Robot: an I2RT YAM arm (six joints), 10 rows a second.
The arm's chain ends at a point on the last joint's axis. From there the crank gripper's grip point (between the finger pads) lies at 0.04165 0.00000 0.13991 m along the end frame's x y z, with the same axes.
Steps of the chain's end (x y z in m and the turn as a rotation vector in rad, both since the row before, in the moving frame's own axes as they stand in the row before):
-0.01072 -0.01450 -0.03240 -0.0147 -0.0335 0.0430
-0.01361 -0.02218 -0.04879 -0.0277 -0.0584 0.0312
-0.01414 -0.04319 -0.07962 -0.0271 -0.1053 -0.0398
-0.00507 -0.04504 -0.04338 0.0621 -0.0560 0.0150
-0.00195 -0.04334 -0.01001 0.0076 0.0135 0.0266
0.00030 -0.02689 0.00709 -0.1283 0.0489 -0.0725
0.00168 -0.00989 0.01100 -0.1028 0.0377 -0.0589
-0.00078 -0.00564 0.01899 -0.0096 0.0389 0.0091
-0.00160 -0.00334 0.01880 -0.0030 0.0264 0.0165
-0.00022 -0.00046 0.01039 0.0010 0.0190 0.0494
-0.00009 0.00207 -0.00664 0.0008 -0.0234 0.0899
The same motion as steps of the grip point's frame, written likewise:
-0.01551 -0.01074 -0.03111 -0.0147 -0.0335 0.0430
-0.02193 -0.01710 -0.04667 -0.0277 -0.0584 0.0312
-0.02903 -0.04071 -0.07605 -0.0271 -0.1053 -0.0398
-0.01290 -0.05323 -0.04152 0.0621 -0.0560 0.0150
-0.00007 -0.04327 -0.01058 0.0076 0.0135 0.0266
0.00760 -0.01240 0.00394 -0.1283 0.0489 -0.0725
0.00726 0.00177 0.00872 -0.1028 0.0377 -0.0589
0.00462 -0.00390 0.01726 -0.0096 0.0389 0.0091
0.00207 -0.00220 0.01765 -0.0030 0.0264 0.0165
0.00238 0.00152 0.00957 0.0010 0.0190 0.0494
-0.00353 0.00555 -0.00570 0.0008 -0.0234 0.0899

